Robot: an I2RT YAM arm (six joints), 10 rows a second.
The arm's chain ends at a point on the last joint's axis. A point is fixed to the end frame.
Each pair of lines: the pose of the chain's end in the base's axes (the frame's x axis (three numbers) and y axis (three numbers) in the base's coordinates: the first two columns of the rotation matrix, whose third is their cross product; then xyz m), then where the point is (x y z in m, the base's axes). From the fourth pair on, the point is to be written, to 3 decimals.
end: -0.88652 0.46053 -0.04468 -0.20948 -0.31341 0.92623 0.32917 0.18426 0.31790
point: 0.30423 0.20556 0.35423
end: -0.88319 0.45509 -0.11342 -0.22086 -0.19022 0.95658 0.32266 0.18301 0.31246
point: 0.29748 0.20894 0.34546
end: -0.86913 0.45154 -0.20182 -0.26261 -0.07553 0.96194 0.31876 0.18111 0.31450
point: 0.29277 0.21103 0.34323
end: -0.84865 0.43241 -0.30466 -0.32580 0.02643 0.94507 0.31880 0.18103 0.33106
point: 0.291 0.214 0.355
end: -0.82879 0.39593 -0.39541 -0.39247 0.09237 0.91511 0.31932 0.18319 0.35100
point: 0.290 0.217 0.370
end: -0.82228 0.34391 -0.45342 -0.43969 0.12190 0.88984 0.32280 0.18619 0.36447
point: 0.291 0.220 0.380
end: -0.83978 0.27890 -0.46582 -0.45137 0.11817 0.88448 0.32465 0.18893 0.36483
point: 0.291 0.221 0.380
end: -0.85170 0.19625 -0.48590 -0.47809 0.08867 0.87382 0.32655 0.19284 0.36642
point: 0.290 0.222 0.380
